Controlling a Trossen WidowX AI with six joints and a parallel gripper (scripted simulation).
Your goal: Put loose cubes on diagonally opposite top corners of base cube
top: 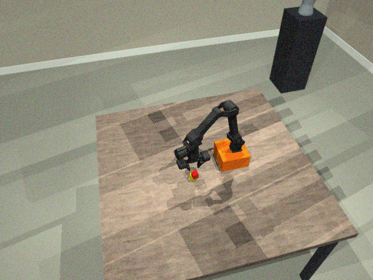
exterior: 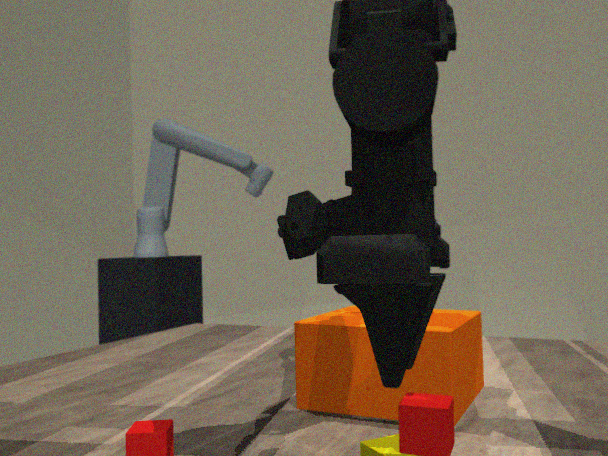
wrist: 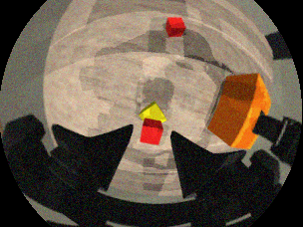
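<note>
My gripper tip is 220 mm to the left of the red cube, 70 mm above it and 10 mm short of it.
</note>
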